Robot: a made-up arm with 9 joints. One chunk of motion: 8 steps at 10 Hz.
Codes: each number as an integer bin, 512 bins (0 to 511) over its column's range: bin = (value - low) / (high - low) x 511, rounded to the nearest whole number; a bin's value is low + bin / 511 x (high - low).
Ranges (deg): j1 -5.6..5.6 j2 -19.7..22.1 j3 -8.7..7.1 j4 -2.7..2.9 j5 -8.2..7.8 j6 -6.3..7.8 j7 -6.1..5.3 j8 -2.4..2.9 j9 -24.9..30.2
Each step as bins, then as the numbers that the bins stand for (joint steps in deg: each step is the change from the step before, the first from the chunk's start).
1 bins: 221 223 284 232 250 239 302 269 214
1 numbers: -0.756 -1.459 0.081 -0.158 -0.372 0.295 0.637 0.390 -1.825
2 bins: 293 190 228 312 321 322 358 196 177
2 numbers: 0.822 -4.158 -1.650 0.719 1.851 2.585 1.887 -0.367 -5.814
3 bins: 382 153 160 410 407 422 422 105 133
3 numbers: 2.773 -7.185 -3.753 1.793 4.544 5.344 3.314 -1.311 -10.559
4 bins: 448 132 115 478 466 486 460 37 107
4 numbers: 4.219 -8.902 -5.144 2.538 6.391 7.110 4.162 -2.016 -13.362
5 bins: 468 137 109 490 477 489 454 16 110
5 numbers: 4.658 -8.493 -5.330 2.670 6.735 7.193 4.028 -2.234 -13.039
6 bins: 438 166 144 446 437 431 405 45 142
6 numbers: 4.000 -6.121 -4.248 2.188 5.483 5.593 2.935 -1.933 -9.588
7 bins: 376 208 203 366 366 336 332 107 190
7 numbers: 2.641 -2.686 -2.423 1.311 3.260 2.971 1.307 -1.290 -4.413
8 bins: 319 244 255 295 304 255 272 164 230
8 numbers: 1.392 0.259 -0.815 0.533 1.319 0.736 -0.032 -0.699 -0.100
